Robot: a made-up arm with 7 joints. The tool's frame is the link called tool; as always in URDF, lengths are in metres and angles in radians. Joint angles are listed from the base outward. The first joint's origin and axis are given. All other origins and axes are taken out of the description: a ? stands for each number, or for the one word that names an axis. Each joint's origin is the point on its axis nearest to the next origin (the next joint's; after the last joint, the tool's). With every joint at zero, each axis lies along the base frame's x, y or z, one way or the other. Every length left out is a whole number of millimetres.
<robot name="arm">
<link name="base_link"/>
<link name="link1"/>
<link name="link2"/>
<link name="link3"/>
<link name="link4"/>
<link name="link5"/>
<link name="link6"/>
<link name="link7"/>
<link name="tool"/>
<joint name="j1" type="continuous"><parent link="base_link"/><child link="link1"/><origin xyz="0.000 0.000 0.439" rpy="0.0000 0.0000 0.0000"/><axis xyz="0 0 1"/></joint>
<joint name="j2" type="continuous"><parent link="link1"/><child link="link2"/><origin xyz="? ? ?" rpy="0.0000 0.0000 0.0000"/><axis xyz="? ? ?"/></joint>
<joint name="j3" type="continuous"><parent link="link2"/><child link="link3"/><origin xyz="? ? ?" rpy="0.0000 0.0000 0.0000"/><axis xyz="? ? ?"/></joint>
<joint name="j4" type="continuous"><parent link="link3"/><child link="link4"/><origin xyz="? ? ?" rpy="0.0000 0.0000 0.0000"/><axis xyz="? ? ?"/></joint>
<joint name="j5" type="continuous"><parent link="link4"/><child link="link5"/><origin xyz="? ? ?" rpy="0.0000 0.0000 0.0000"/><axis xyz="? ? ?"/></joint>
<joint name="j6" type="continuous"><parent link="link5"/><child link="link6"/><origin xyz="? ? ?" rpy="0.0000 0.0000 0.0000"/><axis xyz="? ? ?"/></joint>
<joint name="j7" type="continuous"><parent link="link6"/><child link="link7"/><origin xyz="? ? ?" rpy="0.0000 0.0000 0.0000"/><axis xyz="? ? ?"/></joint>
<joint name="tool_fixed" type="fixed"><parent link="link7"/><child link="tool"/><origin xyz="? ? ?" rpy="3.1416 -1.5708 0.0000"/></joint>
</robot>
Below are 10 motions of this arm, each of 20 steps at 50 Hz.
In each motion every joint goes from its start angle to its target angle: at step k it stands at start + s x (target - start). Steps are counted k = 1, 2, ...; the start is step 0. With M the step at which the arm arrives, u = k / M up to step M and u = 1 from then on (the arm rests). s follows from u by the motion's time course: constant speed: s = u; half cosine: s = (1 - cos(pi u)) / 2; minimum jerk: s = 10 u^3 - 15 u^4 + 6 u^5.
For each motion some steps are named. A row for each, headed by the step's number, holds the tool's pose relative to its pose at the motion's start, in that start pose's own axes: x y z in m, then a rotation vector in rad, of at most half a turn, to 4 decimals.
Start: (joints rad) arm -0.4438 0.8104 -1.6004 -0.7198 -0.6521 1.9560 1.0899
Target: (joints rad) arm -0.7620 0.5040 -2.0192 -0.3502 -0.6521 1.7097 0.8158
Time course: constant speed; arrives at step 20
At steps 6, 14, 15, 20:
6: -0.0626 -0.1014 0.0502 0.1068 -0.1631 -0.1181
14: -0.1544 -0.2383 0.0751 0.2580 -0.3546 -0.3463
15: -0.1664 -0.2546 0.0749 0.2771 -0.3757 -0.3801
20: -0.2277 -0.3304 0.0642 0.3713 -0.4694 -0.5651

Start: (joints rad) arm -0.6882 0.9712 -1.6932 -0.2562 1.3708 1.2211 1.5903
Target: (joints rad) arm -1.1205 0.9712 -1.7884 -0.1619 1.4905 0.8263 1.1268
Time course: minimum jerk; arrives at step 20
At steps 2, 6, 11, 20:
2: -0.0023 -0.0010 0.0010 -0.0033 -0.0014 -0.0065
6: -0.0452 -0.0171 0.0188 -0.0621 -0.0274 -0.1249
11: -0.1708 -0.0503 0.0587 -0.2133 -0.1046 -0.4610
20: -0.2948 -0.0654 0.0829 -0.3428 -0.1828 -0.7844

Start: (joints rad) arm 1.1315 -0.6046 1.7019 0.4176 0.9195 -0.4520 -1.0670
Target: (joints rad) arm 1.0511 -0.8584 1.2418 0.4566 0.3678 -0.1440 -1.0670
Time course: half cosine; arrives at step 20
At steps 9, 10, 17, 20:
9: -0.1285 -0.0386 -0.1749 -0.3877 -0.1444 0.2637
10: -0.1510 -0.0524 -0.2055 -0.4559 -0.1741 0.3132
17: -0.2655 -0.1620 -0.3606 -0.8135 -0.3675 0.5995
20: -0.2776 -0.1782 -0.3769 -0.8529 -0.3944 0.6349

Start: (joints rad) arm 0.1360 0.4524 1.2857 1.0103 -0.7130 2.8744 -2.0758
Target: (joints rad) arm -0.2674 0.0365 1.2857 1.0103 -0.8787 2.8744 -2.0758
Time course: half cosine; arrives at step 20
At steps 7, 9, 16, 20:
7: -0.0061 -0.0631 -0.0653 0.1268 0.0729 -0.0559
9: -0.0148 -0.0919 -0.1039 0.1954 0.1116 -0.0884
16: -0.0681 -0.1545 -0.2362 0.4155 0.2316 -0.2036
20: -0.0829 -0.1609 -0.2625 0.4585 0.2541 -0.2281

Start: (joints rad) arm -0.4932 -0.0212 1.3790 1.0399 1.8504 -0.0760 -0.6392
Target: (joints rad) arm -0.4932 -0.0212 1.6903 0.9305 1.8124 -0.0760 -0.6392
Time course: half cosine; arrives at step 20
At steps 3, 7, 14, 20:
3: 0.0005 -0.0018 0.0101 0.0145 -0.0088 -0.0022
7: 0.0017 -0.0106 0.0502 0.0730 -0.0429 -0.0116
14: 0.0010 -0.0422 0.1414 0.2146 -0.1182 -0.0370
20: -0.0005 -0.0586 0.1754 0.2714 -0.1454 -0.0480

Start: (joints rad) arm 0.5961 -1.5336 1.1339 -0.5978 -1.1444 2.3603 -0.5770
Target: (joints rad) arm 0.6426 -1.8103 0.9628 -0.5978 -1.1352 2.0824 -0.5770
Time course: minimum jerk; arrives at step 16
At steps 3, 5, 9, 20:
3: -0.0019 -0.0067 -0.0030 0.0221 -0.0107 -0.0054
5: -0.0069 -0.0249 -0.0114 0.0813 -0.0394 -0.0202
9: -0.0235 -0.0870 -0.0455 0.2775 -0.1333 -0.0740
20: -0.0378 -0.1424 -0.0837 0.4489 -0.2138 -0.1278

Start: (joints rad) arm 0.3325 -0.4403 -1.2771 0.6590 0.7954 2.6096 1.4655
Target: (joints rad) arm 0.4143 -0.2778 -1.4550 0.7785 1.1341 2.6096 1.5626
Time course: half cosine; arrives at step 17
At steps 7, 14, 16, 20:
7: 0.0388 -0.0163 0.0080 0.0263 0.1412 0.0523
14: 0.0995 -0.0406 0.0114 0.0852 0.3656 0.1372
16: 0.1067 -0.0433 0.0110 0.0936 0.3925 0.1474
20: 0.1076 -0.0437 0.0110 0.0947 0.3959 0.1488

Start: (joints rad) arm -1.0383 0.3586 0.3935 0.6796 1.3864 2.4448 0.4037
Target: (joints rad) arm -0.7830 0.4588 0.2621 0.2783 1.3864 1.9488 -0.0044
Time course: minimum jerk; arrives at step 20
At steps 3, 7, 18, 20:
3: -0.0018 -0.0045 0.0031 0.0018 -0.0132 0.0017
7: -0.0145 -0.0422 0.0267 0.0262 -0.1154 0.0124
18: -0.0280 -0.2057 0.1018 0.2615 -0.4342 0.0057
20: -0.0278 -0.2077 0.1025 0.2654 -0.4371 0.0052

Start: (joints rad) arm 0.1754 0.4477 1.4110 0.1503 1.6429 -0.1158 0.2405
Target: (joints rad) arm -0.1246 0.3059 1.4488 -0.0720 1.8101 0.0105 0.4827
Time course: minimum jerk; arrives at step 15
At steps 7, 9, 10, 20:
7: 0.0106 0.0045 -0.0644 0.0063 0.1177 0.0662
9: 0.0123 0.0025 -0.0989 0.0102 0.1794 0.0979
10: 0.0122 0.0005 -0.1135 0.0120 0.2054 0.1106
20: 0.0105 -0.0052 -0.1408 0.0154 0.2541 0.1333

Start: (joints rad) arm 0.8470 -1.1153 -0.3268 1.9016 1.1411 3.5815 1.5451
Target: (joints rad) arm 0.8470 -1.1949 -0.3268 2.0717 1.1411 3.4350 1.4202
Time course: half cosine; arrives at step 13
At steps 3, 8, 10, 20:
3: 0.0064 -0.0004 -0.0010 -0.0298 -0.0157 -0.0403
8: 0.0332 -0.0033 -0.0040 -0.1572 -0.0844 -0.2207
10: 0.0423 -0.0046 -0.0044 -0.2014 -0.1089 -0.2863
20: 0.0479 -0.0055 -0.0045 -0.2293 -0.1246 -0.3286

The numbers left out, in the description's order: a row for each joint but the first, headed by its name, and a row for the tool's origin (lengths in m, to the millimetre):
j2: xyz 0.000 -0.087 0.000, axis 0 -1 0
j3: xyz 0.000 0.000 0.459, axis 0 0 1
j4: xyz 0.023 0.065 0.000, axis 0 1 0
j5: xyz -0.024 0.000 0.419, axis 0 0 1
j6: xyz 0.000 -0.128 0.000, axis 0 -1 0
j7: xyz 0.020 0.000 0.149, axis 1 0 0
tool: xyz 0.000 0.000 0.000

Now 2 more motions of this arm.
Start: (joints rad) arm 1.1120 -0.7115 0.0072 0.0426 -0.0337 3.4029 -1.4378
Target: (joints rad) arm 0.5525 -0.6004 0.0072 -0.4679 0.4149 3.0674 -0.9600
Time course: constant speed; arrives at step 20
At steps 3, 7, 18, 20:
3: -0.0386 0.0066 0.0427 -0.0410 0.0165 0.0179
7: -0.0814 0.0192 0.1039 -0.0980 0.0443 0.0618
18: -0.1420 0.0693 0.2842 -0.2329 0.1652 0.3003
20: -0.1437 0.0798 0.3169 -0.2483 0.1945 0.3613

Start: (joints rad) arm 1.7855 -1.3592 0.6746 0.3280 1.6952 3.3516 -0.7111
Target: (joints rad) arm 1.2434 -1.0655 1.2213 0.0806 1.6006 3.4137 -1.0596
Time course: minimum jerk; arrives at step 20
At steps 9, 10, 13, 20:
9: 0.1636 -0.1289 0.0124 -0.1528 -0.1392 0.1555
10: 0.2062 -0.1516 0.0172 -0.1798 -0.1721 0.1926
13: 0.3346 -0.1996 0.0325 -0.2400 -0.2667 0.2993
20: 0.4534 -0.2203 0.0455 -0.2724 -0.3503 0.3936

